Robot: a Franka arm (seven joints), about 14 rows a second.
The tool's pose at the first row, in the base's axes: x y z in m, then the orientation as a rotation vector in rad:
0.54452 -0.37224 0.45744 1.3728 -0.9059 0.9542
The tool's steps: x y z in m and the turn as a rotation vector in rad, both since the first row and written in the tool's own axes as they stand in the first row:
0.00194 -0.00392 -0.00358 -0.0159 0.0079 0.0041
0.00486 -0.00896 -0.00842 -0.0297 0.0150 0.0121
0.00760 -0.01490 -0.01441 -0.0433 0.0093 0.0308
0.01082 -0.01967 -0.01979 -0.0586 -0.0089 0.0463
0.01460 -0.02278 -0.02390 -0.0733 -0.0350 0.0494
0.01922 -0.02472 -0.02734 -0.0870 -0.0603 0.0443
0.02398 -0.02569 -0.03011 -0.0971 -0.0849 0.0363
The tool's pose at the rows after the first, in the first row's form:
0.54877 -0.36853 0.45778 1.3533 -0.9089 0.9531
0.55439 -0.36352 0.45861 1.3348 -0.9146 0.9555
0.56074 -0.35733 0.45893 1.3201 -0.9379 0.9583
0.56620 -0.35178 0.46013 1.3123 -0.9688 0.9501
0.57035 -0.34753 0.46247 1.3137 -0.9958 0.9279
0.57374 -0.34395 0.46603 1.3181 -1.0156 0.9005
0.57631 -0.34107 0.47008 1.3261 -1.0312 0.8733

